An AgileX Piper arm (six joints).
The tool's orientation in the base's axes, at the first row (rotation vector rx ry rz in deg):
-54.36, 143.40, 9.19
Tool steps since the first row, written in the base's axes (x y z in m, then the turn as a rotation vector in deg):
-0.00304, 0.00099, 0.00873, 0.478, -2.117, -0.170
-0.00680, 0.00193, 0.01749, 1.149, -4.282, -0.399
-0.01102, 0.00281, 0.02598, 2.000, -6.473, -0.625
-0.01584, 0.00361, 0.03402, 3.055, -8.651, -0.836
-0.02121, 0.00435, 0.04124, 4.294, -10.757, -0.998
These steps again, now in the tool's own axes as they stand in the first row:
-0.00256, 0.00228, -0.00864, 1.032, -1.903, -0.227
-0.00463, 0.00500, -0.01759, 1.992, -3.966, -0.341
-0.00624, 0.00798, -0.02649, 2.848, -6.166, -0.398
-0.00720, 0.01132, -0.03523, 3.555, -8.490, -0.388
-0.00739, 0.01502, -0.04347, 4.076, -10.882, -0.334

